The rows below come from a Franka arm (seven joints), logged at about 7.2 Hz.
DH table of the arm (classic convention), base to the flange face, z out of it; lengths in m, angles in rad. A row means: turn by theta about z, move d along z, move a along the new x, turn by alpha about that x. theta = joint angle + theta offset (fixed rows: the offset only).
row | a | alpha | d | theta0
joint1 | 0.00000 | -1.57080 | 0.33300 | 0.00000
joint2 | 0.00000 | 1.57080 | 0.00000 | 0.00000
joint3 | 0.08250 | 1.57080 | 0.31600 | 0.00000
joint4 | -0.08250 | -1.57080 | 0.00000 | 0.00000
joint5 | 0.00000 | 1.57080 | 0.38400 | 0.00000
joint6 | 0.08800 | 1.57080 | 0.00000 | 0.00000
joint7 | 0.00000 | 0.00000 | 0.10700 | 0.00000
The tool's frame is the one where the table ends.
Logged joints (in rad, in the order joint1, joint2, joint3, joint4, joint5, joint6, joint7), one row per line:
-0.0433, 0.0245, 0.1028, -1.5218, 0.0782, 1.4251, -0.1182
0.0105, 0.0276, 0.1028, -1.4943, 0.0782, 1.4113, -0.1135
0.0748, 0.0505, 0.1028, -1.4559, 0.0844, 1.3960, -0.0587
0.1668, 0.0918, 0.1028, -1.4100, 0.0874, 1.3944, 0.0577
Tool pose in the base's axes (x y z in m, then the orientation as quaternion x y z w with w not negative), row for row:
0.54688, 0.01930, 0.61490, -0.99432, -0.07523, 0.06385, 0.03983
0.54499, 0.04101, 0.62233, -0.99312, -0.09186, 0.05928, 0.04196
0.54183, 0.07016, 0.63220, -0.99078, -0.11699, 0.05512, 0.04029
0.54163, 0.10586, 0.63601, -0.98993, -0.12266, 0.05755, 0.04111
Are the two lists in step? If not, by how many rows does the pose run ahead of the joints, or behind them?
The pose runs 1 row behind the joints: the pose in row i belongs to the joints in row i - 1.
